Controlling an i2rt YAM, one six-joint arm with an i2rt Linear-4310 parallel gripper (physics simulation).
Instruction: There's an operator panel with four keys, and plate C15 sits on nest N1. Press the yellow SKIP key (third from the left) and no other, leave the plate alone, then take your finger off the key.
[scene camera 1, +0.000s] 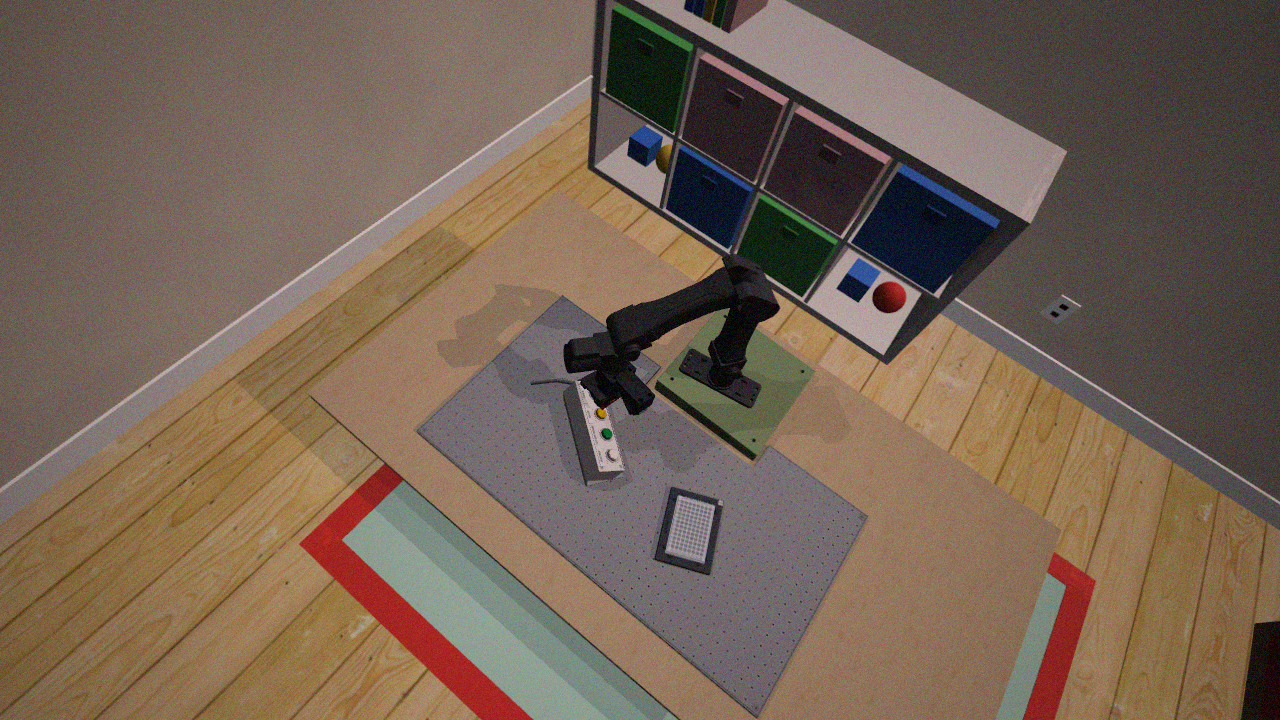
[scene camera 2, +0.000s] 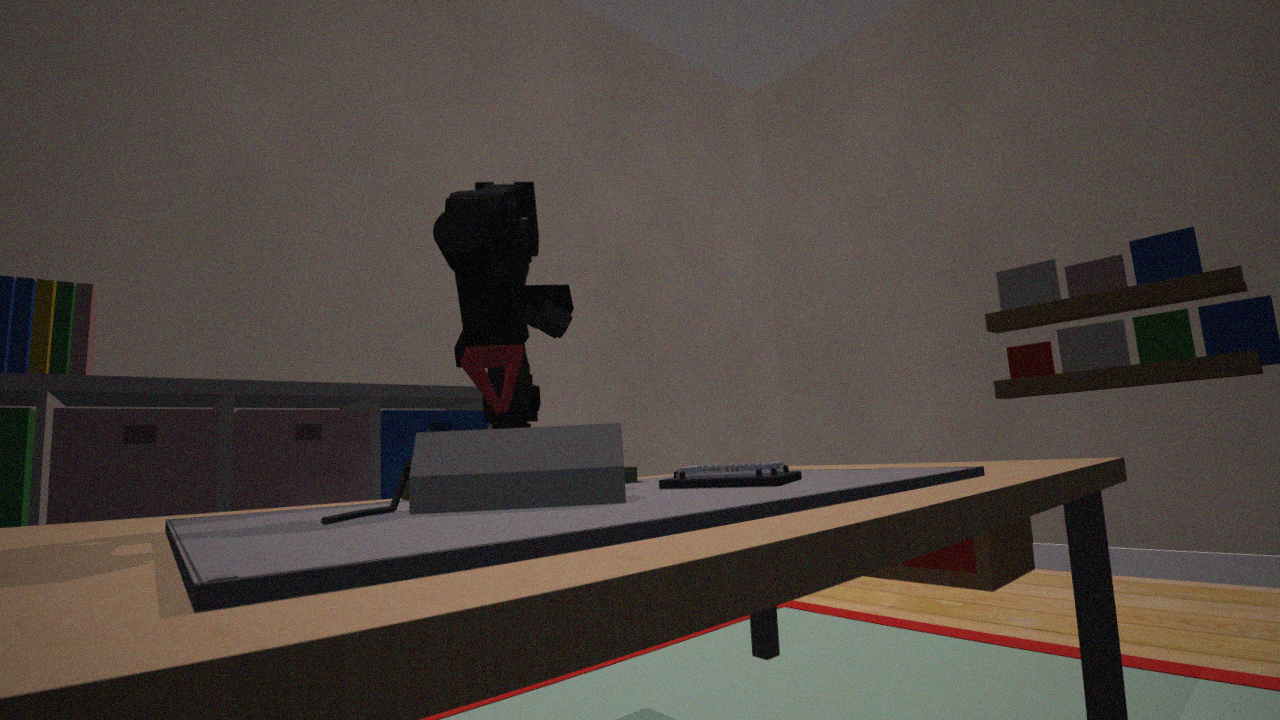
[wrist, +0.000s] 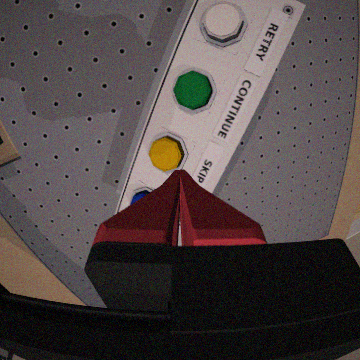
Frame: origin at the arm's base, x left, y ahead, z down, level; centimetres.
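Seen in the pictures: gripper, fingertip midpoint: (scene camera 1: 601, 407) (scene camera 2: 502, 412) (wrist: 179, 178); arm's base, link origin: (scene camera 1: 719, 378).
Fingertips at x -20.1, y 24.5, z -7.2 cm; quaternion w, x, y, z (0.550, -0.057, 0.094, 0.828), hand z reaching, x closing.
Offsets run from my fingertips to a thing's middle. "pt": to the spot under its first point. Level surfaces: height alone.
The panel @(dy +3.1, dx +0.2, dz +6.2 cm) (scene camera 1: 580, 438) (scene camera 2: 519, 470) (wrist: 220, 57) lies on the grey board. Its yellow SKIP key @(dy -0.2, dx +0.1, dz +4.0 cm) (scene camera 1: 601, 413) (wrist: 166, 153) stands between the green key @(dy +3.4, dx +3.5, dz +4.0 cm) (scene camera 1: 606, 434) (wrist: 193, 90) and the blue key (wrist: 141, 197), which the fingers partly cover. The white key @(dy +7.0, dx +7.0, dz +4.0 cm) (scene camera 1: 612, 455) (wrist: 223, 21) is at the far end. My gripper (scene camera 2: 501, 410) (wrist: 179, 178) is shut and empty. Its red tips show a little above the panel in scene camera 2, and beside the yellow key's lower right edge in the wrist view. Plate C15 @(dy +11.5, dx +29.3, dz +8.4 cm) (scene camera 1: 691, 528) (scene camera 2: 729, 469) sits on the dark nest @(dy +11.5, dx +29.3, dz +9.3 cm) (scene camera 1: 684, 565) (scene camera 2: 729, 482).
The grey perforated board @(dz +10.3 cm) (scene camera 1: 760, 617) (scene camera 2: 313, 546) lies on the wooden table @(dz +11.6 cm) (scene camera 1: 939, 573) (scene camera 2: 805, 514). A cable @(pt dy -3.8, dx -15.4, dz +10.0 cm) (scene camera 1: 550, 382) (scene camera 2: 358, 514) leaves the panel's blue-key end. The arm stands on a green base (scene camera 1: 769, 402). A cube shelf (scene camera 1: 948, 107) stands behind the table.
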